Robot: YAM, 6 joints.
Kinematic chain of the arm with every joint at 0, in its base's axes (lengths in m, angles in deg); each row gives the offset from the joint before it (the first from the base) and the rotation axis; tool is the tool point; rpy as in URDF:
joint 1: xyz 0 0 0.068 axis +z
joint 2: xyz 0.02 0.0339 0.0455 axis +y
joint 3: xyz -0.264 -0.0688 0 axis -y
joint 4: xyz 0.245 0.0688 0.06 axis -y
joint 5: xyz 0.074 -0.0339 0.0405 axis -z
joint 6: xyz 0.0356 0 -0.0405 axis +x
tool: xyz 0 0 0 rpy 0 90 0
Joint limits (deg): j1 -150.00..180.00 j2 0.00..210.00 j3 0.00..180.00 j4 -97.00..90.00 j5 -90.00..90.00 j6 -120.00..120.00
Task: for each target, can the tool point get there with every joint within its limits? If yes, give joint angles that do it. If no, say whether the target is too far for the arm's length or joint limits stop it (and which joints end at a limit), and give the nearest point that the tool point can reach.
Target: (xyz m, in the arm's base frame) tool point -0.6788 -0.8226 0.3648
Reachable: no: too far | nearest point -0.4000 -0.4848 0.2596 | short by 0.450 m
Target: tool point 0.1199 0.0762 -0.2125
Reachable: yes | joints 28.03 179.00 53.09 9.94 -17.95 42.64
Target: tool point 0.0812 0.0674 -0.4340
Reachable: no: joint limits stop it (at a limit: joint 2) | nearest point 0.1006 0.0835 -0.3606 | short by 0.078 m
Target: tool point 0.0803 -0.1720 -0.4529
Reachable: no: joint limits stop it (at a limit: joint 2) | nearest point 0.0846 -0.1813 -0.3771 | short by 0.077 m
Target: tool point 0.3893 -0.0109 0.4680
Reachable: yes | joints -3.58 98.17 110.62 -22.28 -22.20 -55.61
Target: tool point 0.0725 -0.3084 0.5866
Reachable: yes | joints 104.23 34.32 119.57 51.27 -8.87 -53.08
